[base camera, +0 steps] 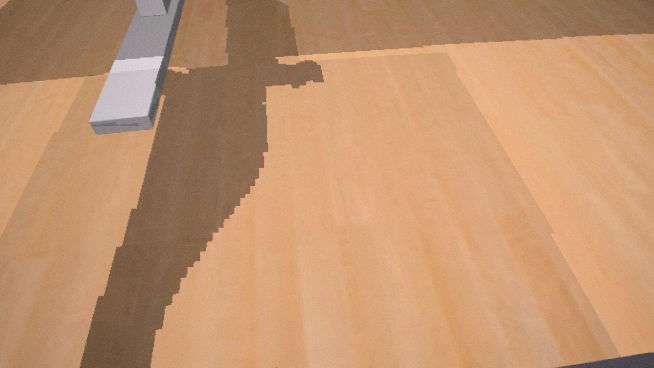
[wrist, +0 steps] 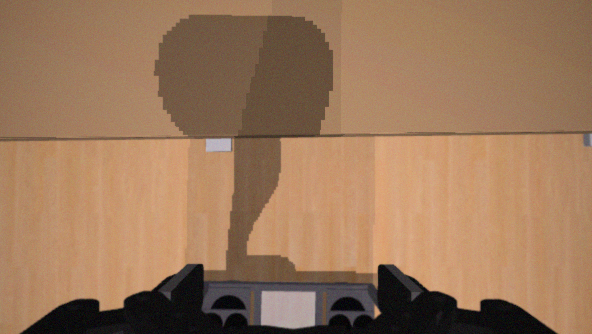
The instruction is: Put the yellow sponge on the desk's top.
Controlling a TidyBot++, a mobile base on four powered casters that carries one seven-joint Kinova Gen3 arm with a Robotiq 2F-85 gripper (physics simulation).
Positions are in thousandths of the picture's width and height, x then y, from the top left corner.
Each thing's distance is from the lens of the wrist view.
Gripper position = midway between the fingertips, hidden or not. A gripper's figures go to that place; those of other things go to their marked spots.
gripper (wrist: 492,849): 0.16 m
desk (wrist: 131,232): 0.34 m
